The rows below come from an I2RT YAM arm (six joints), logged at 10 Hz.
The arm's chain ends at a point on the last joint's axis. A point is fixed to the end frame.
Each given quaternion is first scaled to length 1.
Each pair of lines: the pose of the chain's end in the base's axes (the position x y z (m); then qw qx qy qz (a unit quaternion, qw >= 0)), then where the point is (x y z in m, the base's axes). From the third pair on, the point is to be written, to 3 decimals.
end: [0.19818, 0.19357, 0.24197, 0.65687, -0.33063, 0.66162, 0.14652]
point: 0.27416 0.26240 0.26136
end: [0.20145, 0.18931, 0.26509, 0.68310, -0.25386, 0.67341, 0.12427]
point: 0.28627 0.24441 0.29071
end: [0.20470, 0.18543, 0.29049, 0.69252, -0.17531, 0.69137, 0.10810]
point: 0.297 0.226 0.318
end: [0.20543, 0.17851, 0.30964, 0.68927, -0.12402, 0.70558, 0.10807]
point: 0.301 0.210 0.336
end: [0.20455, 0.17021, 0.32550, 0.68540, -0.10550, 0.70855, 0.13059]
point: 0.301 0.201 0.352
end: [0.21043, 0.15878, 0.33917, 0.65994, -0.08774, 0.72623, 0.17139]
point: 0.307 0.191 0.361
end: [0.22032, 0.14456, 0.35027, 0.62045, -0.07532, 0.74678, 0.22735]
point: 0.317 0.181 0.365
